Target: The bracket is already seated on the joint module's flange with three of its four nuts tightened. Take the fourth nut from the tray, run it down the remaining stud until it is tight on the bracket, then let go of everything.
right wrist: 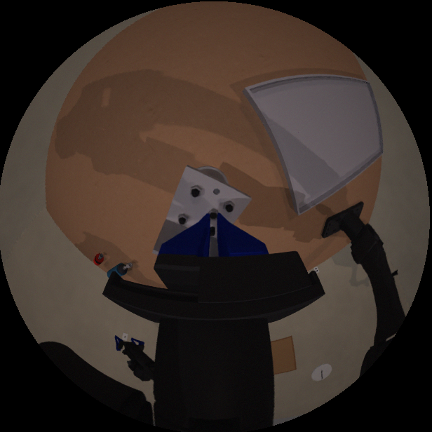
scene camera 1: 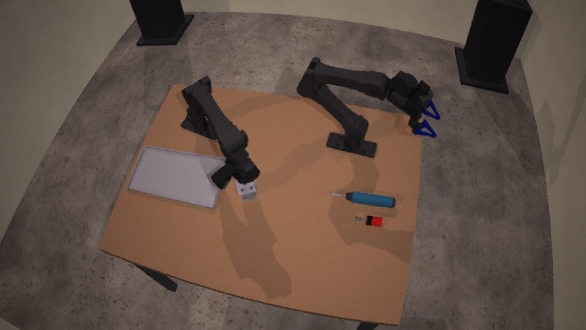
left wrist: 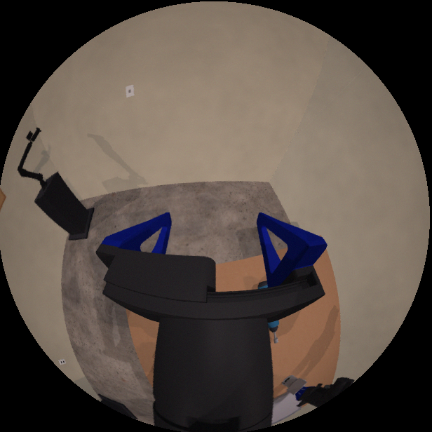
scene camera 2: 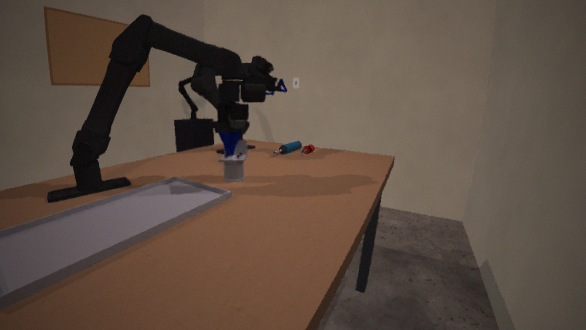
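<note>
The pale bracket lies on the grey joint module. Three dark nuts sit on it in the right wrist view: one nut, a second nut and a third nut. My right gripper points down and is shut on the fourth nut, at the bracket's remaining corner; its fingertips partly hide nut and stud, so the seating is unclear. My left gripper is open and empty, beyond the table edge. No nut shows in the tray.
A blue screwdriver and a short red-and-black driver lie at the right of the table in scene camera 1. The tray lies close beside the module. The upright rear plate of the bracket stands behind the right fingers.
</note>
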